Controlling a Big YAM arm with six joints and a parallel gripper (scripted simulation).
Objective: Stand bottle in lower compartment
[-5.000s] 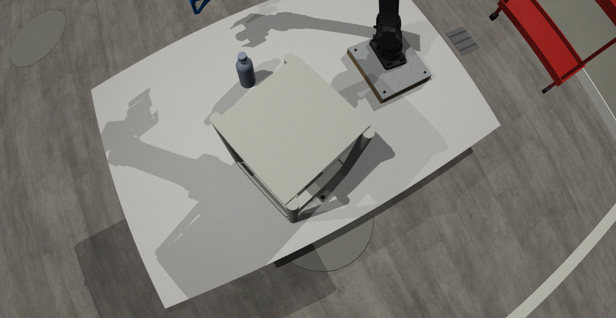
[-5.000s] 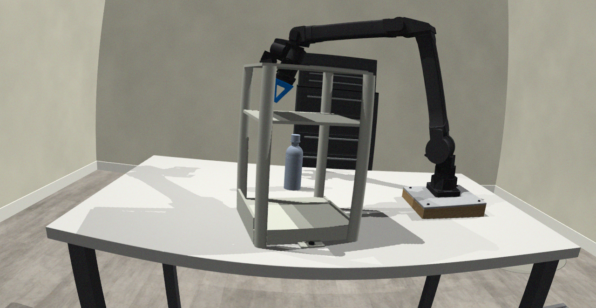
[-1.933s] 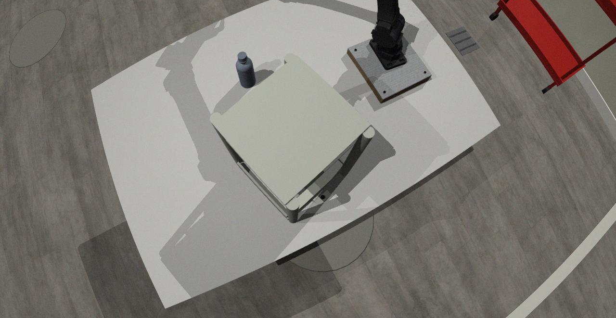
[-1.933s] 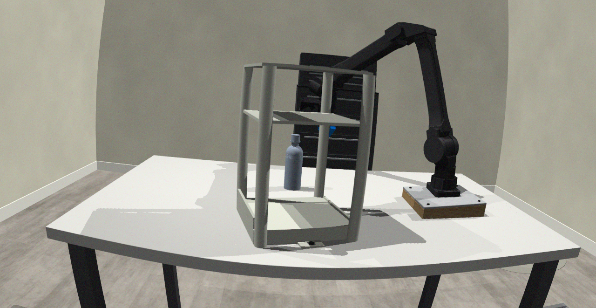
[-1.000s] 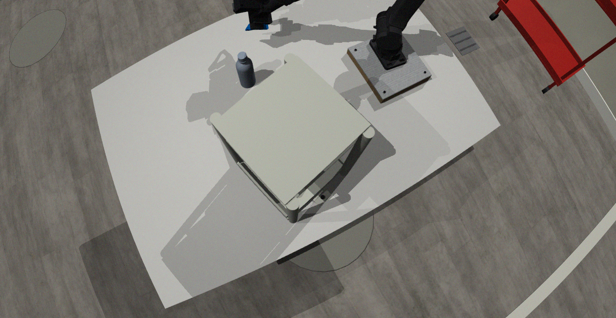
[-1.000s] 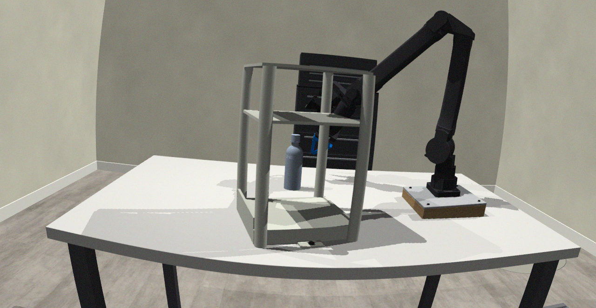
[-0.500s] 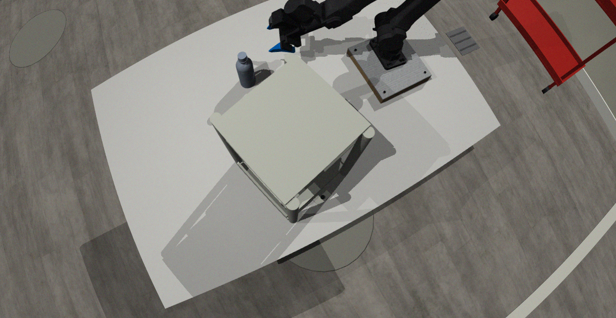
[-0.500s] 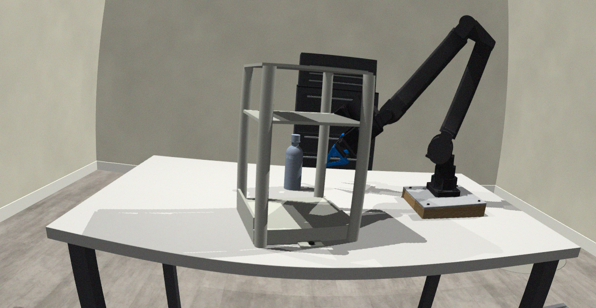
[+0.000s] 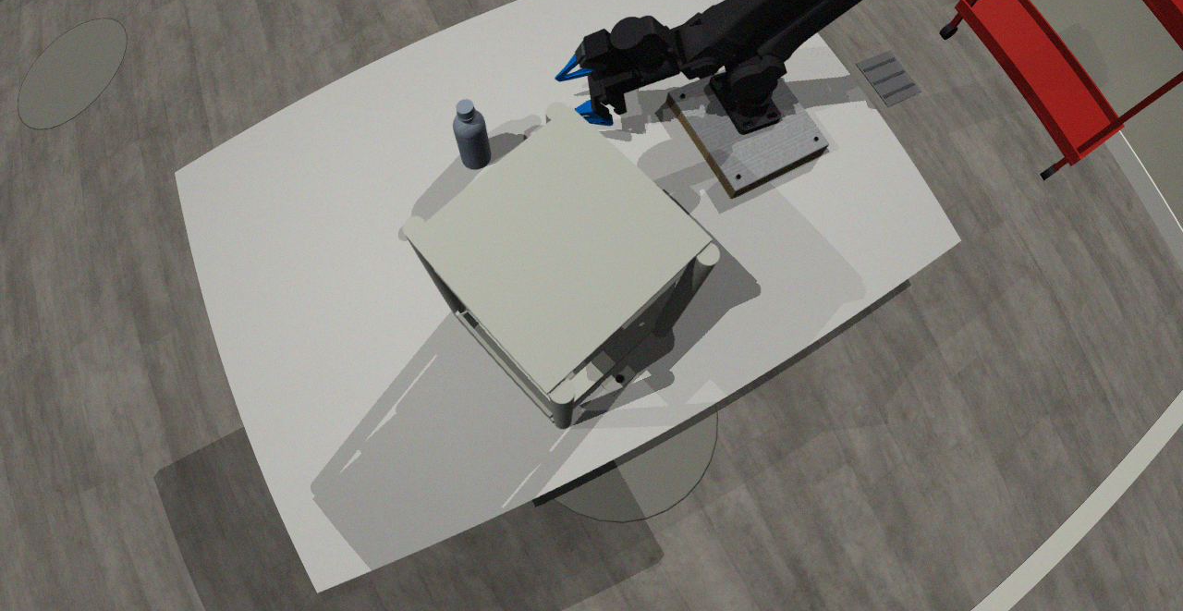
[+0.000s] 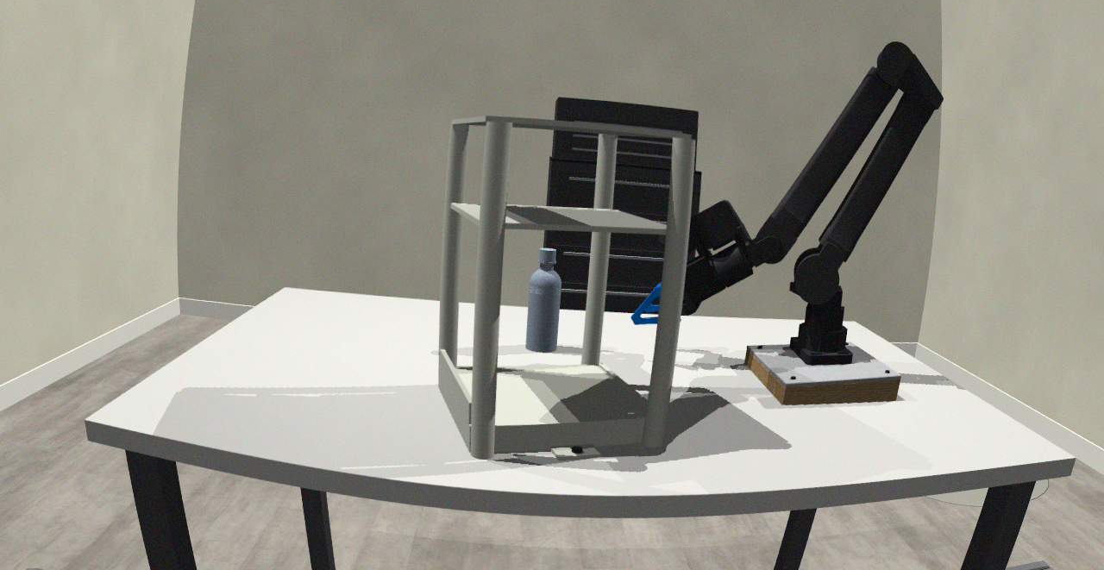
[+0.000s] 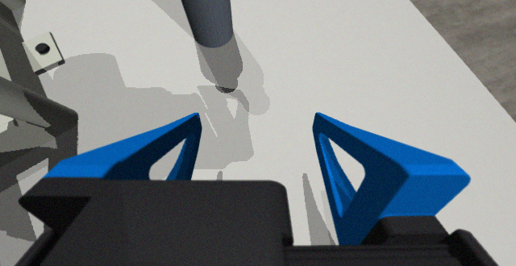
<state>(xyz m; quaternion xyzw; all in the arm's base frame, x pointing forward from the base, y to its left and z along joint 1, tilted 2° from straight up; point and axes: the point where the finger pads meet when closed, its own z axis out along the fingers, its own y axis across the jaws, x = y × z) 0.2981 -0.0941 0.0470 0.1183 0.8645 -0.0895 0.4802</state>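
My hand is 16 cm short of the grey bottle, 1 cm to the right of it and 3 cm below it. The rest, counted from my hand: shelving unit: 14 cm ahead, 32 cm to the left, 11 cm above.
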